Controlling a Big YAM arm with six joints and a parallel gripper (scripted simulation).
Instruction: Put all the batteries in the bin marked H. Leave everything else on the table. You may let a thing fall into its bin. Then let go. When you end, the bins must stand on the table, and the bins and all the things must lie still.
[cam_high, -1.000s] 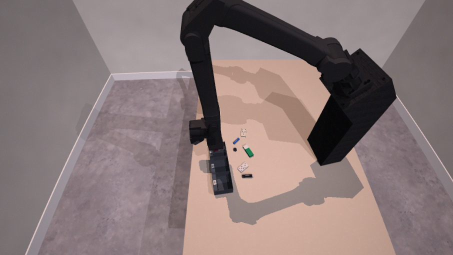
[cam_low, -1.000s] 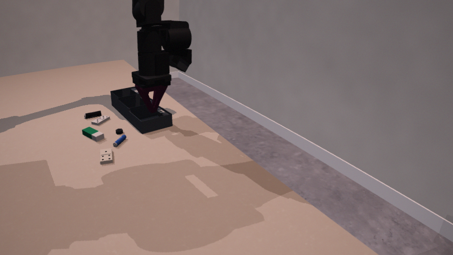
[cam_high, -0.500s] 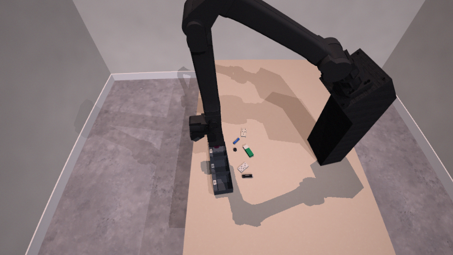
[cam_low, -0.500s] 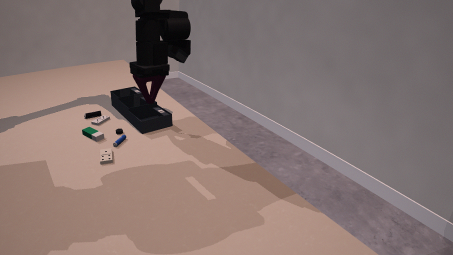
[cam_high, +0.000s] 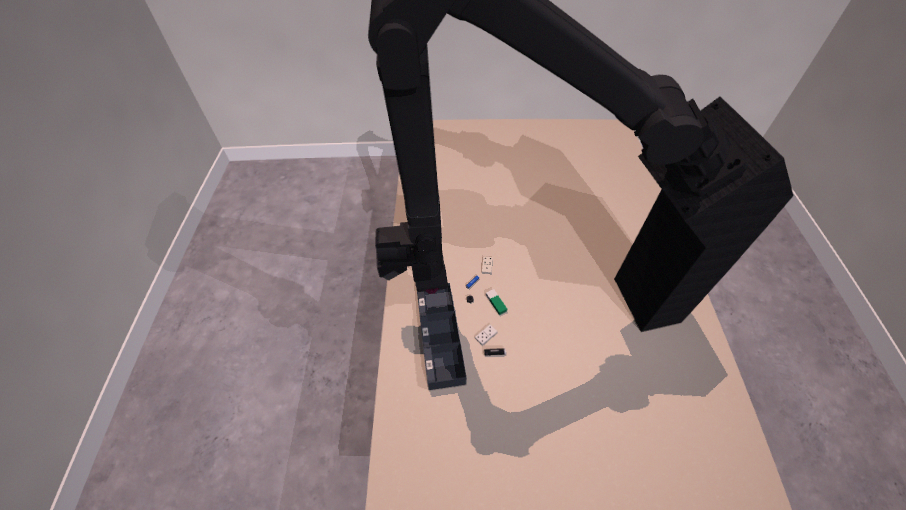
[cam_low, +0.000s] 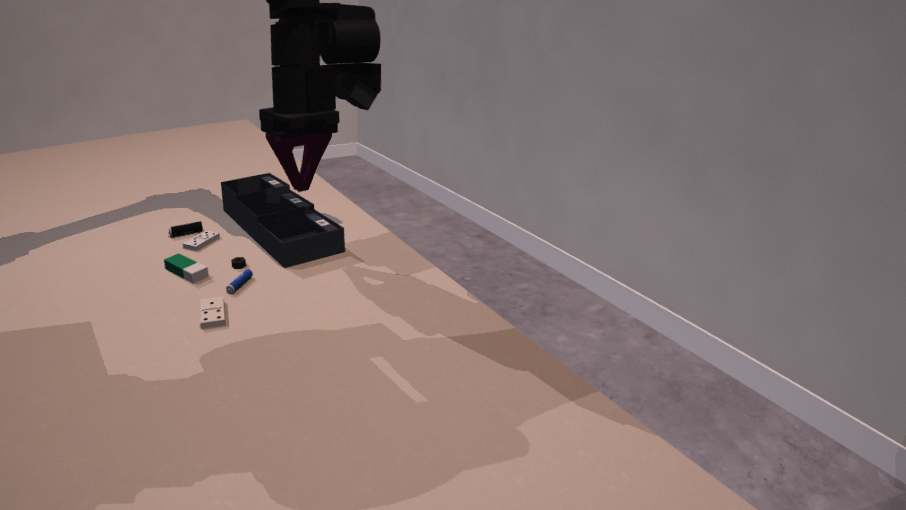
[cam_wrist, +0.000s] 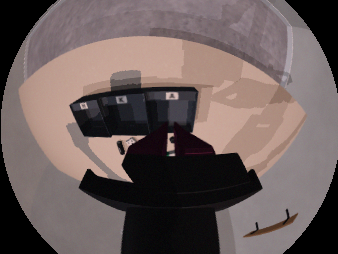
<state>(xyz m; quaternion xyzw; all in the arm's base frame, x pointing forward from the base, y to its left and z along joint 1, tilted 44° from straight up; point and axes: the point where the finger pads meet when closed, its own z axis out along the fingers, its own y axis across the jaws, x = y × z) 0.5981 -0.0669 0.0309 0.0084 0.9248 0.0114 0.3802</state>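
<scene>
Now: hand 1 cm past the three joined black bins, 8 cm to the right of it and 6 cm above it. The rest, counted from my hand: blue battery (11 cm behind, 6 cm to the right, 8 cm below); then black button cell (9 cm behind, 1 cm to the right, 8 cm below); then green-and-white eraser (16 cm behind, 8 cm below).
</scene>
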